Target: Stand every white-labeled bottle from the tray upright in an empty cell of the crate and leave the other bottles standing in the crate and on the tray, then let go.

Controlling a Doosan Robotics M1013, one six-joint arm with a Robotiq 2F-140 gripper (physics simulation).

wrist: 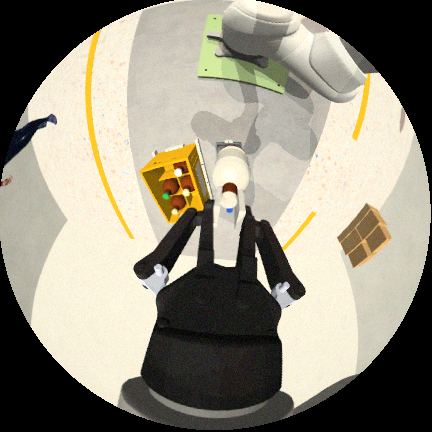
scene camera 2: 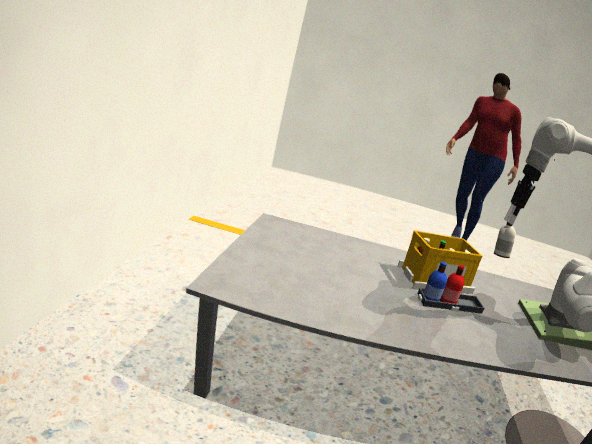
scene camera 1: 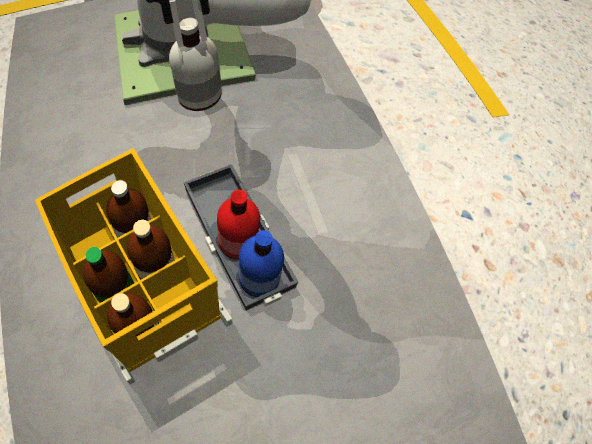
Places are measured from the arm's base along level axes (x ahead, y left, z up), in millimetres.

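Where they show: gripper, fingertip midpoint: (wrist: 228,195) (scene camera 2: 508,222) (scene camera 1: 191,39); arm's base, origin of the base link: (wrist: 245,42) (scene camera 2: 560,318) (scene camera 1: 174,37).
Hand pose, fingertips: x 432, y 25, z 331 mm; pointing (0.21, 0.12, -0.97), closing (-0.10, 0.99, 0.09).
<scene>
Each offset is from my fingertips to the top centre of the thing. "spot": to the spot under its first point. Level surfaces: height alone.
My gripper (scene camera 1: 190,36) (scene camera 2: 509,223) (wrist: 228,195) is shut on the neck of a white-labeled bottle @(3 mm left, 12 mm back, 25 mm up) (scene camera 1: 198,75) (scene camera 2: 505,242) (wrist: 231,169), pale grey with a cream cap. It holds the bottle roughly upright, high above the table, clear of tray and crate. The yellow crate @(79 mm right, 180 mm ahead, 190 mm down) (scene camera 1: 205,298) (scene camera 2: 424,265) (wrist: 172,155) has several brown bottles standing in it. In scene camera 1, its back left and front right cells are empty. A red bottle @(51 mm left, 142 mm ahead, 205 mm down) (scene camera 1: 237,220) (scene camera 2: 453,285) and a blue bottle @(75 mm left, 220 mm ahead, 205 mm down) (scene camera 1: 260,262) (scene camera 2: 436,285) stand on the dark tray @(spot: 24 mm left, 34 mm ahead, 360 mm down) (scene camera 1: 215,194) (scene camera 2: 469,301); the tray's back end is bare.
The crate stands beside the tray, with white brackets around both. The green base plate (scene camera 1: 231,46) (wrist: 215,62) lies behind them on the grey table @(365 mm down) (scene camera 2: 300,280). A person (scene camera 2: 492,130) in a red top is beyond the table. Cardboard boxes (wrist: 364,235) show in the wrist view.
</scene>
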